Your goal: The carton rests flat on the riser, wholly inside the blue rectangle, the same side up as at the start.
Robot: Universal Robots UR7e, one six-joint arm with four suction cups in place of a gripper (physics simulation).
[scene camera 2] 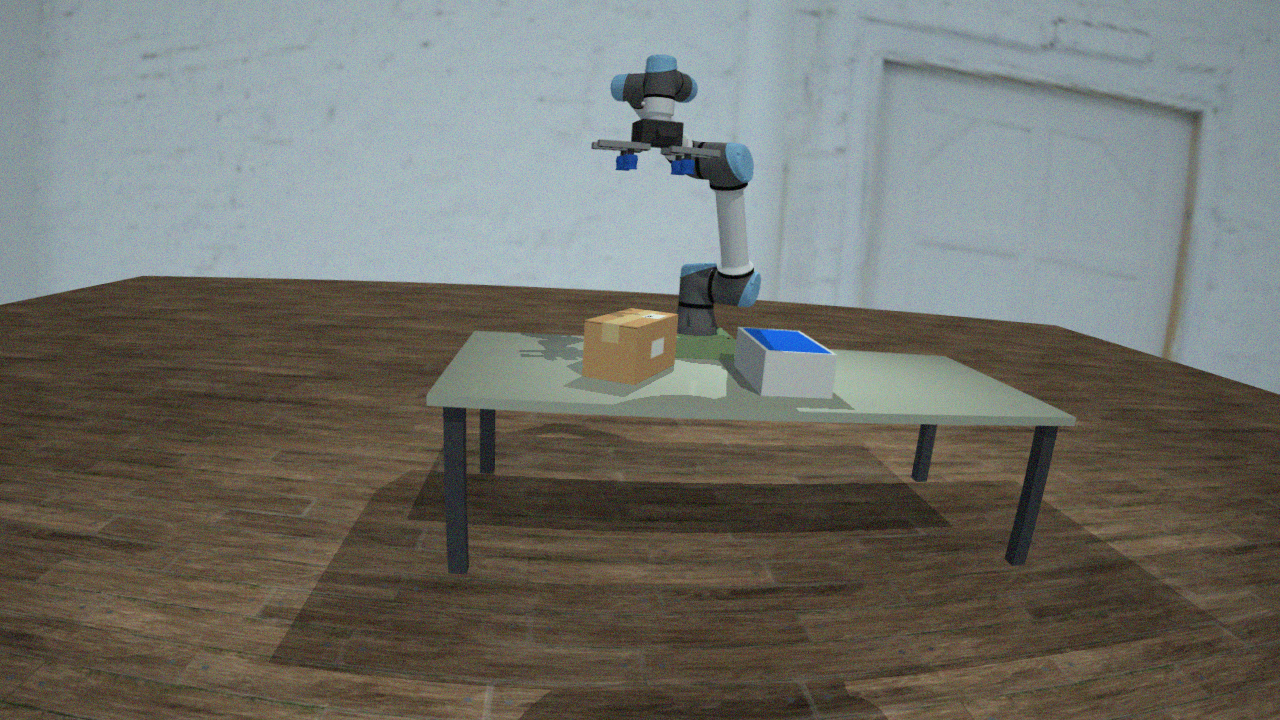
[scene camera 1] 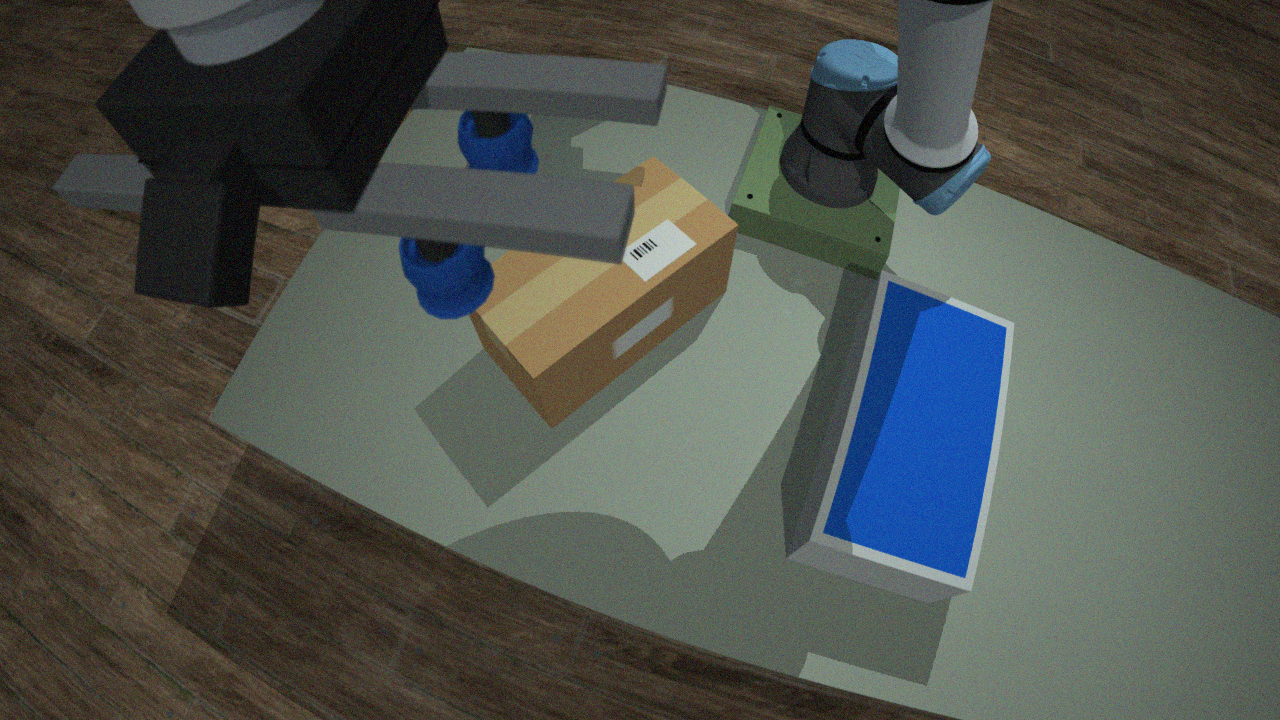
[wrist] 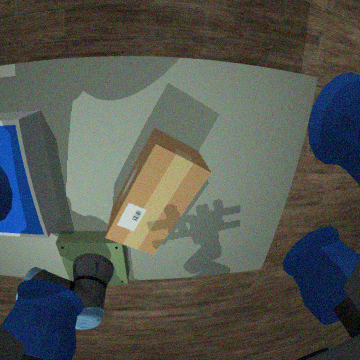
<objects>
brown carton: scene camera 2; scene camera 1 561, 329; wrist
same spot on brown carton: (wrist: 167, 174) = (scene camera 2: 624, 321)
</objects>
